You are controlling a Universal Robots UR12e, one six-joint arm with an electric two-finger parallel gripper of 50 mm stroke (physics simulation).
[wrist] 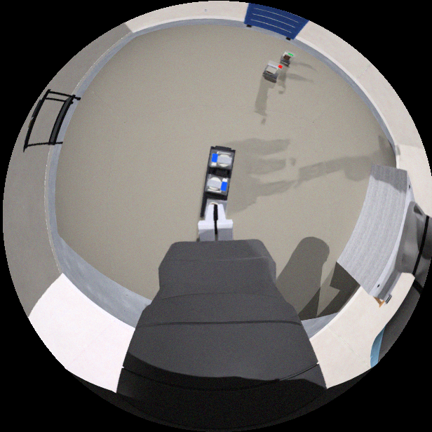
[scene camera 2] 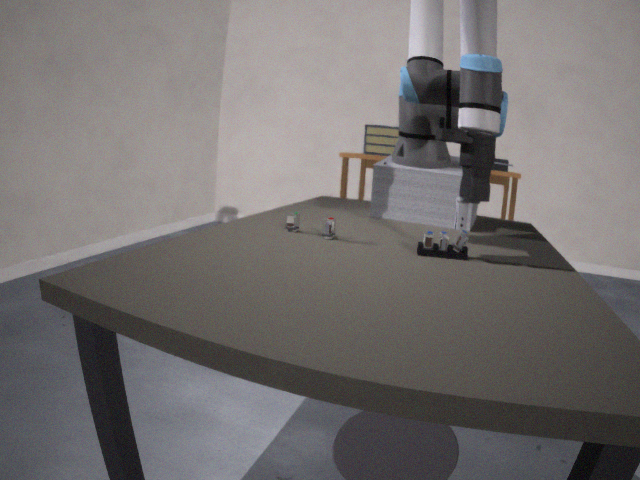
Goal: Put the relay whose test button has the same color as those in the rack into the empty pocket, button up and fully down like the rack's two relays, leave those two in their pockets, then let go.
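Places are measured from the arm's base along level axes (x right, y ahead, z up), in centimetres.
Pixels of known places: gripper, between the fingertips: [scene camera 2: 459, 229]; arm's base, origin of its link: [scene camera 2: 421, 162].
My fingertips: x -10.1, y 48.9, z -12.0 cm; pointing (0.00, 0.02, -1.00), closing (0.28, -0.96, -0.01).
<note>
Ahead of a thing's pixels: the offset from my fingertips to its top centre.
The black rack {dx +3.2, dy +0.7, dz -3.6 cm} [scene camera 2: 443, 254] [wrist: 202, 208] stands on the table. Two blue-button relays, one {dx +6.3, dy +1.0, dz -1.0 cm} [scene camera 2: 429, 240] [wrist: 224, 160] in the end pocket and one {dx +3.2, dy +0.7, dz -1.0 cm} [scene camera 2: 443, 241] [wrist: 215, 184] in the middle pocket, stand upright. A third blue-button relay {dx -0.5, dy +0.0, dz -0.2 cm} [scene camera 2: 460, 242] is tilted at the rack's other end pocket, its top leaning outward, to the right in the scene view; in the wrist view the fingers hide most of it. My gripper [scene camera 2: 464, 228] [wrist: 215, 213] is shut with its fingers together and nothing between them, just above the tilted relay; whether they touch it I cannot tell.
A red-button relay {dx +28.3, dy -3.2, dz -1.5 cm} [scene camera 2: 329, 228] [wrist: 271, 71] and a green-button relay {dx +37.6, dy -6.1, dz -1.5 cm} [scene camera 2: 293, 223] [wrist: 286, 58] stand apart from the rack, on the left of the table in the scene view. The grey robot pedestal [scene camera 2: 418, 193] [wrist: 375, 225] stands behind the rack in the scene view.
</note>
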